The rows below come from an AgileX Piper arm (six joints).
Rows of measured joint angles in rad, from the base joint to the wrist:
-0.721 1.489 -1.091 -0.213 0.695 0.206
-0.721 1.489 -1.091 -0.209 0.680 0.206
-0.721 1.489 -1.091 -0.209 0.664 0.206
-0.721 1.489 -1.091 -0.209 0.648 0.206
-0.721 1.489 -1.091 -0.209 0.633 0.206
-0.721 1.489 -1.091 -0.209 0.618 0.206
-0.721 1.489 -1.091 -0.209 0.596 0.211
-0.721 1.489 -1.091 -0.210 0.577 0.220
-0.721 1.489 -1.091 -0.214 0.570 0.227
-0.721 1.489 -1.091 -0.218 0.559 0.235
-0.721 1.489 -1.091 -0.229 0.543 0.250
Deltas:
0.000 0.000 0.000 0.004 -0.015 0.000
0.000 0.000 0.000 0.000 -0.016 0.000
0.000 0.000 0.000 0.000 -0.016 0.000
0.000 0.000 0.000 0.000 -0.015 0.000
0.000 0.000 0.000 0.000 -0.015 0.000
0.000 0.000 0.000 0.000 -0.022 0.005
0.000 0.000 0.000 -0.001 -0.019 0.009
0.000 0.000 0.000 -0.004 -0.007 0.007
0.000 0.000 0.000 -0.004 -0.011 0.008
0.000 0.000 0.000 -0.011 -0.016 0.015

